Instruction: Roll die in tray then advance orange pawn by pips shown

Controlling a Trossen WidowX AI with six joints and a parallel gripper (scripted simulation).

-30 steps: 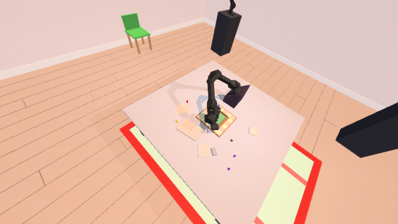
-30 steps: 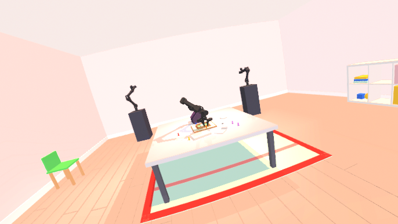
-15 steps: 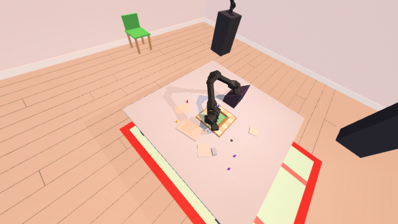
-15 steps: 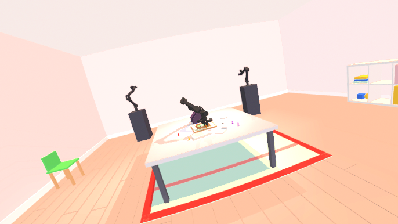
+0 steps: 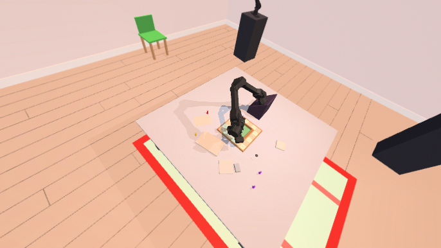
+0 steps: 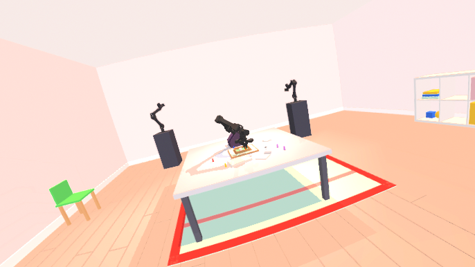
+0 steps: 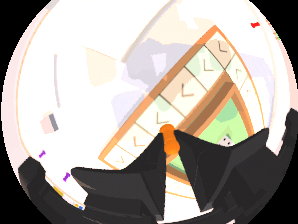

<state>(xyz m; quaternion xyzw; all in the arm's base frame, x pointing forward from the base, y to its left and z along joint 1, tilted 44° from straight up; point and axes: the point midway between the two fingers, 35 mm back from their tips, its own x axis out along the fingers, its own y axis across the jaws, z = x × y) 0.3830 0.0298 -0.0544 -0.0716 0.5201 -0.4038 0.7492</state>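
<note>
Now: gripper tip 110 mm past the white die, 50 mm to the left of it and 20 mm above it. Round my gripper tip: blue pawn (210 mm behind, 110 mm to the right, 20 mm below); orange pawn (10 mm above); green tray (110 mm behind, 30 mm to the right, 40 mm below).
</note>
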